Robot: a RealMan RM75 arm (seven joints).
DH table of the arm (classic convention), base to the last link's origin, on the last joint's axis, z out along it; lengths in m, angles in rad. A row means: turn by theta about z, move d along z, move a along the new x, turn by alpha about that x. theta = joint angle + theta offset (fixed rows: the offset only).
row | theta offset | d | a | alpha
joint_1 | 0 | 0.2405 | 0 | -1.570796
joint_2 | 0 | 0 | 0 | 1.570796
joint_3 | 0 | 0.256 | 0 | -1.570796
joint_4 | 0 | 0 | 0 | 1.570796
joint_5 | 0 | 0.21 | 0 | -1.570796
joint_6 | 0 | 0 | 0 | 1.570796
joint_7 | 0 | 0.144 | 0 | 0
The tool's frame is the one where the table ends.
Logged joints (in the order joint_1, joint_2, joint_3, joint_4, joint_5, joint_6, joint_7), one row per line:
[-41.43, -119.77, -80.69, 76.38, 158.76, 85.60, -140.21]
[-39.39, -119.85, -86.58, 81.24, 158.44, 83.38, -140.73]
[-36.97, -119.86, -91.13, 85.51, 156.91, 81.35, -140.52]
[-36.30, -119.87, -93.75, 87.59, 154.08, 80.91, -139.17]
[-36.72, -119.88, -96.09, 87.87, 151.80, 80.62, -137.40]
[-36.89, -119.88, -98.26, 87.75, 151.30, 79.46, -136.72]
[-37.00, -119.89, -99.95, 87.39, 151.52, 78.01, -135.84]
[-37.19, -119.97, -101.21, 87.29, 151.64, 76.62, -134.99]
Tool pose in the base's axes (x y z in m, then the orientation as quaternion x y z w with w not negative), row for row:
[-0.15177, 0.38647, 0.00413, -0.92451, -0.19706, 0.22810, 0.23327]
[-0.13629, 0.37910, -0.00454, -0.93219, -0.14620, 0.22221, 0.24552]
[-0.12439, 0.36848, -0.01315, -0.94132, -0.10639, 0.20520, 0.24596]
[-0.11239, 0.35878, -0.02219, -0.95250, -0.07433, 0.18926, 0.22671]
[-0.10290, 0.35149, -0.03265, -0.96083, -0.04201, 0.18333, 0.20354]
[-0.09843, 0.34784, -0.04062, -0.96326, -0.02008, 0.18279, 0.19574]
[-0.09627, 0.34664, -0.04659, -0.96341, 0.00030, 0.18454, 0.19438]
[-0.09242, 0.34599, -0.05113, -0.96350, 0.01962, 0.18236, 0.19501]
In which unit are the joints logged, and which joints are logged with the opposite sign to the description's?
The joints are logged in degrees. Opposite sign: joint_3.
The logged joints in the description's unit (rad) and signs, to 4 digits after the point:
[-0.7231, -2.0904, 1.4083, 1.3331, 2.7709, 1.4940, -2.4471]
[-0.6875, -2.0918, 1.5111, 1.4179, 2.7653, 1.4553, -2.4562]
[-0.6452, -2.0920, 1.5905, 1.4924, 2.7386, 1.4198, -2.4525]
[-0.6336, -2.0921, 1.6362, 1.5287, 2.6892, 1.4121, -2.4290]
[-0.6409, -2.0923, 1.6771, 1.5336, 2.6494, 1.4071, -2.3981]
[-0.6439, -2.0923, 1.7150, 1.5315, 2.6407, 1.3868, -2.3862]
[-0.6458, -2.0925, 1.7445, 1.5252, 2.6445, 1.3615, -2.3709]
[-0.6491, -2.0939, 1.7664, 1.5235, 2.6466, 1.3373, -2.3560]

